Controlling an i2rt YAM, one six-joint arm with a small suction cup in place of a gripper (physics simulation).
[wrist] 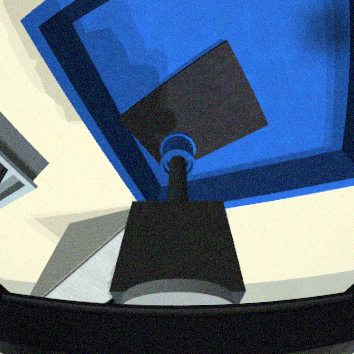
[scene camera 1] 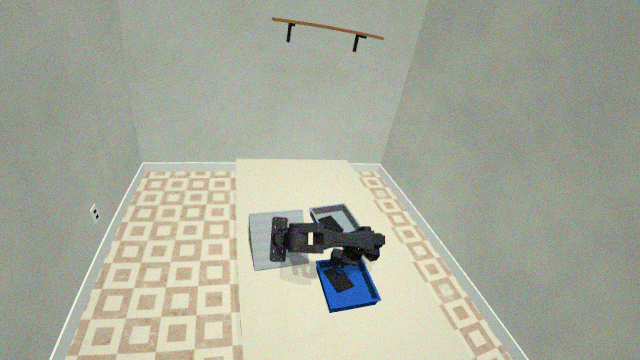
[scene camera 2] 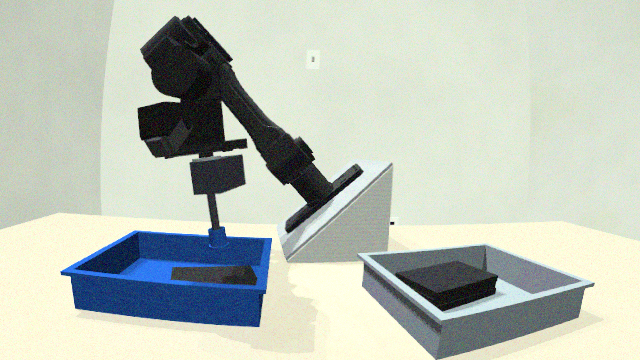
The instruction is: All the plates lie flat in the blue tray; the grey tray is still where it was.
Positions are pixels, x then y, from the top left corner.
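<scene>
The suction cup (scene camera 2: pixel 218 240) is 48 cm from the lens. A blue tray (scene camera 2: pixel 132 276) is 41 cm from the lens, and a grey tray (scene camera 2: pixel 530 296) is 41 cm from the lens as well. The marked spots on the suction cup and the grey tray are 39 cm apart.
</scene>
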